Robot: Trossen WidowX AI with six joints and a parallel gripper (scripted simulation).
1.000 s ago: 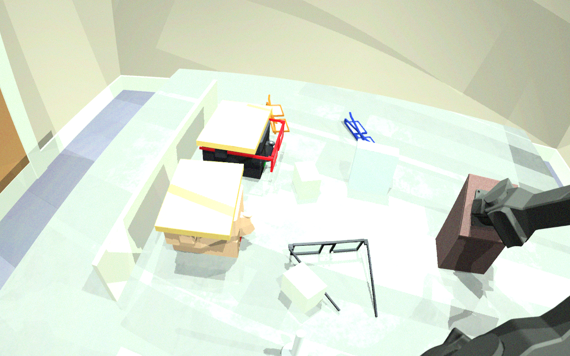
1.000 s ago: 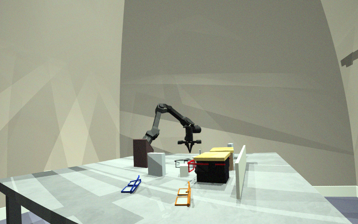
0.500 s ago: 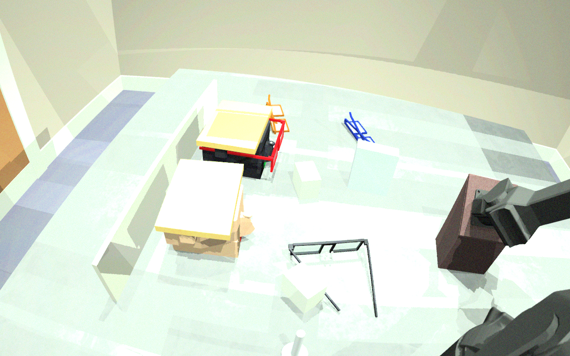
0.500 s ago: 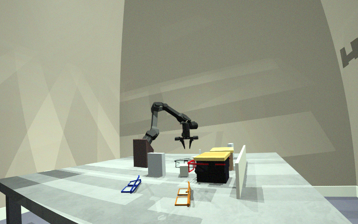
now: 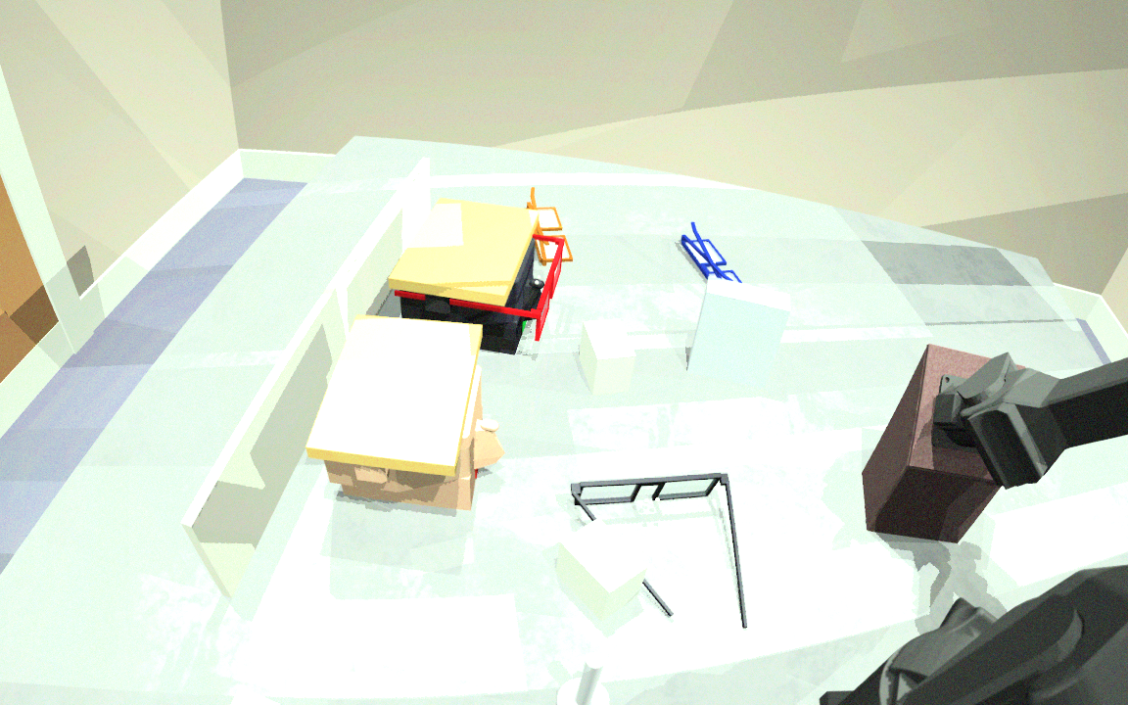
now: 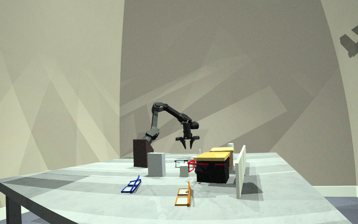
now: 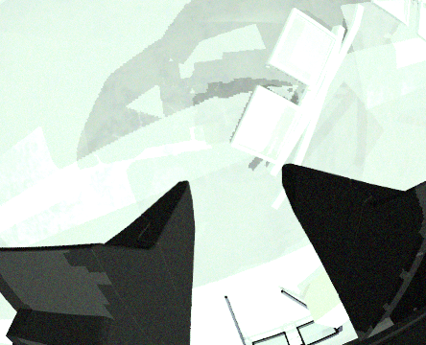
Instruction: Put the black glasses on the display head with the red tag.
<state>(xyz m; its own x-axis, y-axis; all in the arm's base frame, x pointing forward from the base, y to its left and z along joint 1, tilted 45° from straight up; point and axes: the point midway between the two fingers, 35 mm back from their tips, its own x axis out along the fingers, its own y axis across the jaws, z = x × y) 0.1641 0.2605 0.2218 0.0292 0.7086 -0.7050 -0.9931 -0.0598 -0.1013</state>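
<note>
The white peg lies 13 cm ahead of my gripper tip, 9 cm to the right of it and 5 cm below it. From my gripper tip the other things lie so: white wall panel (45 cm ahead, 39 cm to the right, 2 cm below); tan display head (31 cm ahead, 29 cm to the right, 2 cm below); black display head (31 cm ahead, 51 cm to the right, 2 cm below).
</note>
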